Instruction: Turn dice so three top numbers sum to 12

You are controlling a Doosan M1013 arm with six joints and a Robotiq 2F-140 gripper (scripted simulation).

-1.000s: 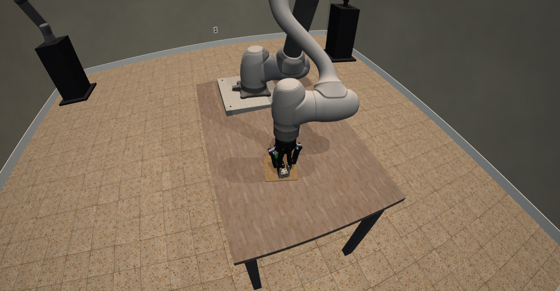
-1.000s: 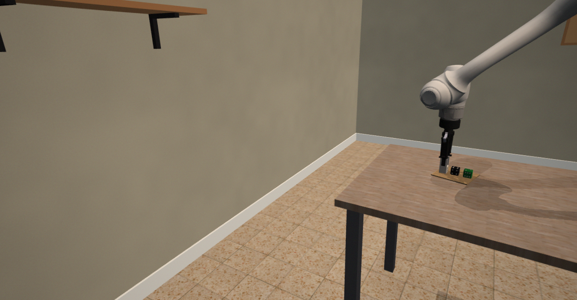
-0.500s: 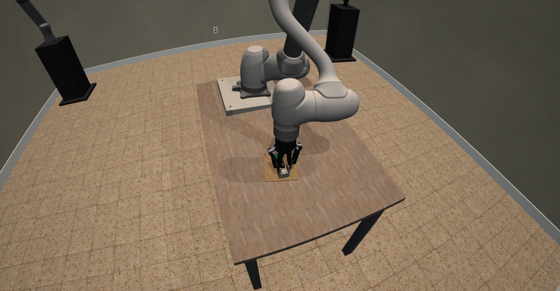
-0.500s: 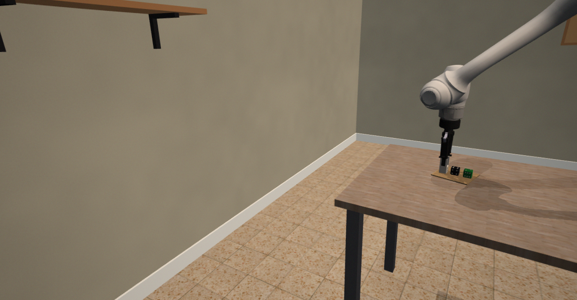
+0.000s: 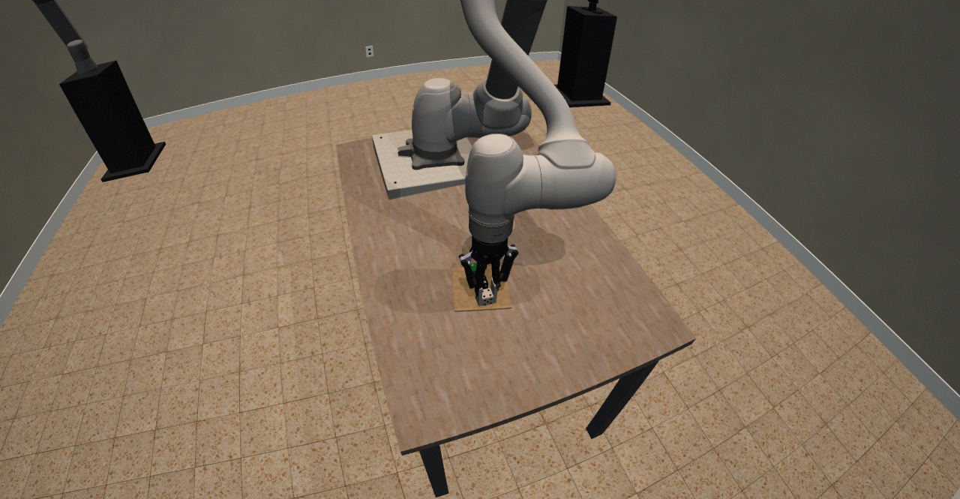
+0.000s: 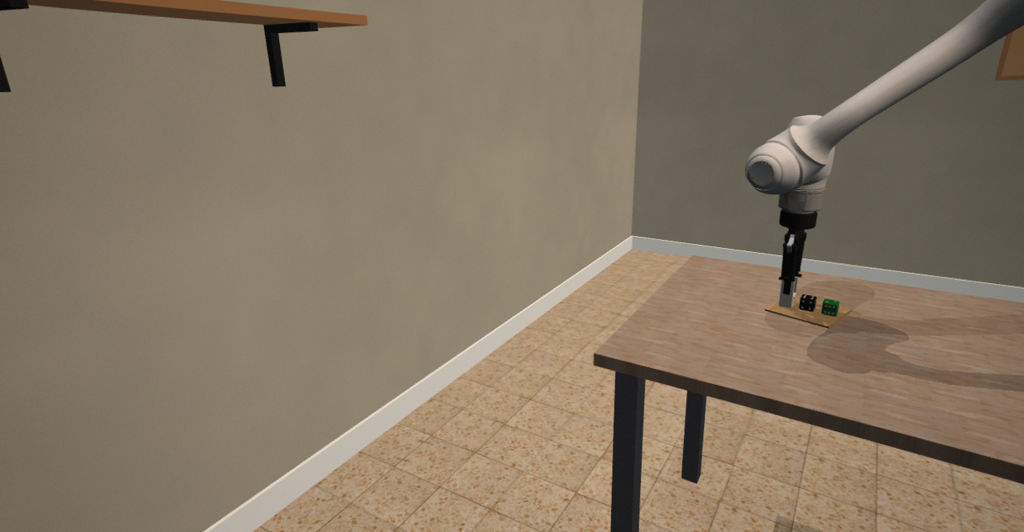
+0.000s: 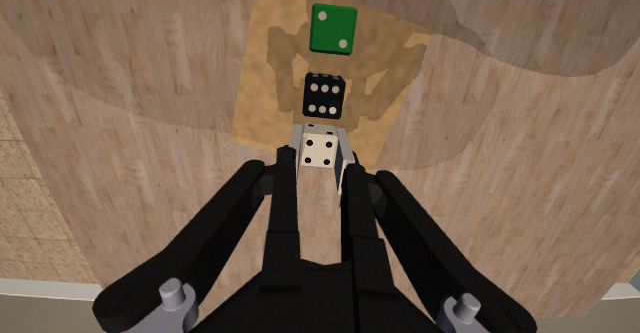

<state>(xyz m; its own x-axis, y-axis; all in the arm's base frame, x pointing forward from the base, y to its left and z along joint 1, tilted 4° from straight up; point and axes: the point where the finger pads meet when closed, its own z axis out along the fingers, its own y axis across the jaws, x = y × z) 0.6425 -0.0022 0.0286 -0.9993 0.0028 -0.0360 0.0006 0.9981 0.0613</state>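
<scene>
My hand is 2 cm above the white die. Round my hand: green die 9 cm behind, 2 cm below; black die 4 cm behind, 2 cm below; tan mat 5 cm behind, 4 cm below.
</scene>
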